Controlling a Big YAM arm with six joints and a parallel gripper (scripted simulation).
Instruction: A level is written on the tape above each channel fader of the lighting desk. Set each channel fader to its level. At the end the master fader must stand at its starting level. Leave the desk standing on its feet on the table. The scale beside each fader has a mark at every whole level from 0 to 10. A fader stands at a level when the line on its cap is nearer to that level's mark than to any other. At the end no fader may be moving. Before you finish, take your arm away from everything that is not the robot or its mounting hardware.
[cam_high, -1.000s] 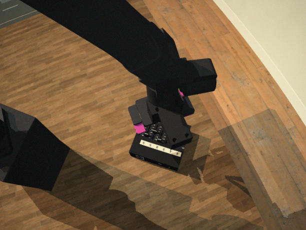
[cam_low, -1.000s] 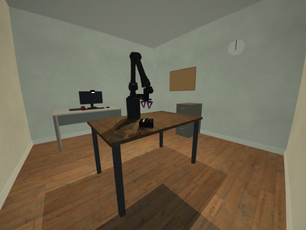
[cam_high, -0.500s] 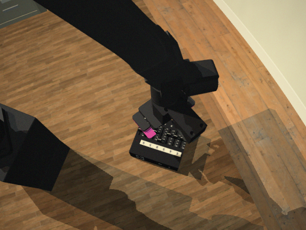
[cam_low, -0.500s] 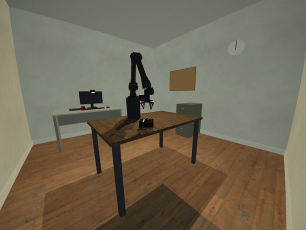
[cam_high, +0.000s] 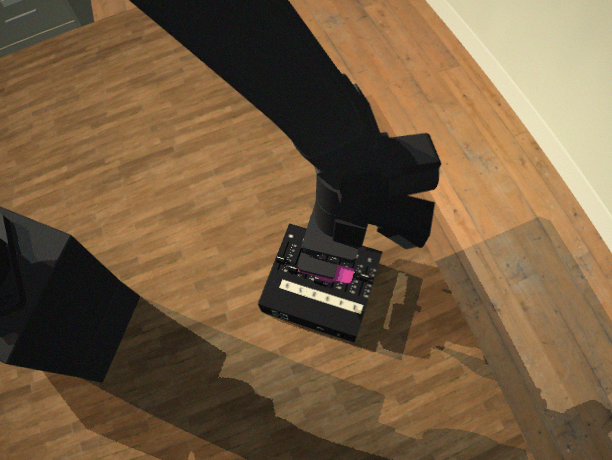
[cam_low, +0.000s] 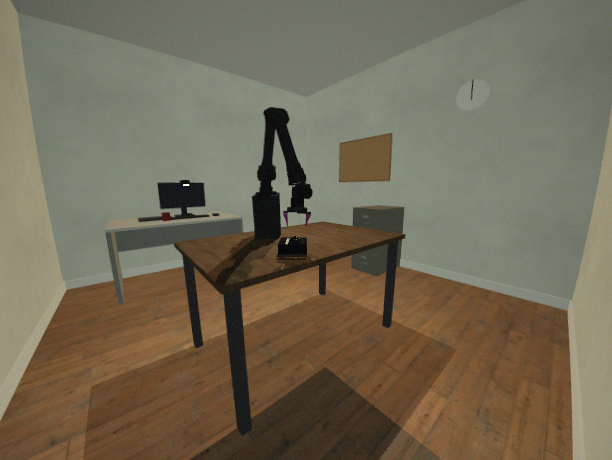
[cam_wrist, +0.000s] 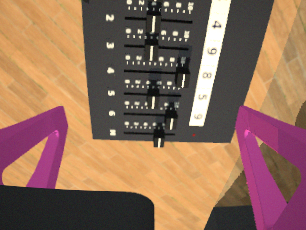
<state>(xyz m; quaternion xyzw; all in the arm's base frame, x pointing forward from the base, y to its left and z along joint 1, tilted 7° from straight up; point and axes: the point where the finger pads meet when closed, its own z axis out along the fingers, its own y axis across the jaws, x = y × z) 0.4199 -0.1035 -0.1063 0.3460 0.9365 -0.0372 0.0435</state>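
Now: hand 8 cm above the channel 3 fader cap and 1 cm to the left of it. Round my hand: channel 2 fader cap (8 cm below, 2 cm to the right, 2 cm ahead); channel 5 fader cap (8 cm below, 3 cm behind, 2 cm to the left); channel 4 fader (8 cm below, 3 cm behind, 1 cm to the right).
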